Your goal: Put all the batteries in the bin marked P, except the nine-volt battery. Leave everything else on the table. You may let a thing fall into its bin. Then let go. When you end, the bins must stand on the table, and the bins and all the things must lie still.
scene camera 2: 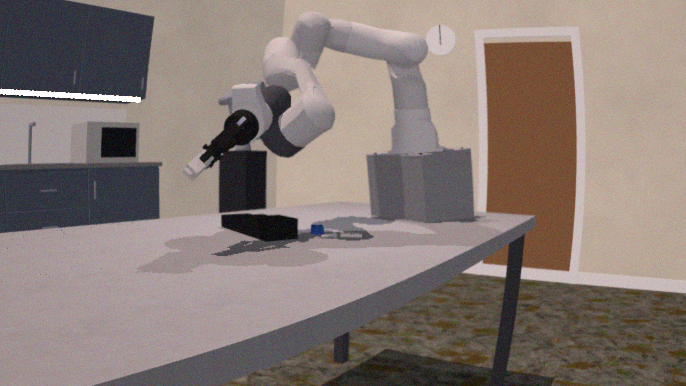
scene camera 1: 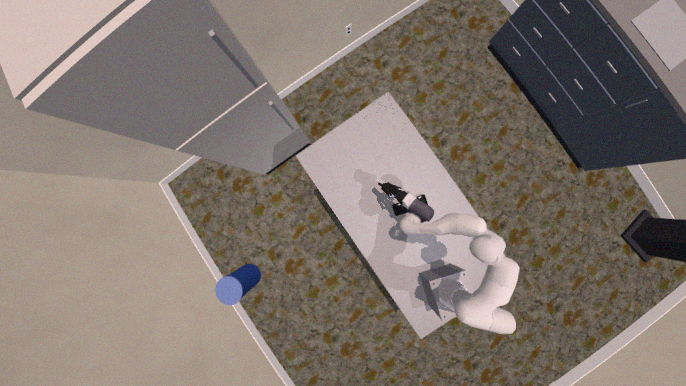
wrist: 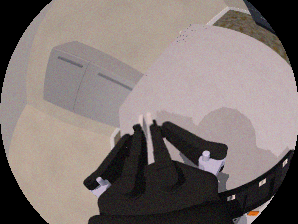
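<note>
My gripper: visible, wrist view too. Black bin: visible.
</note>
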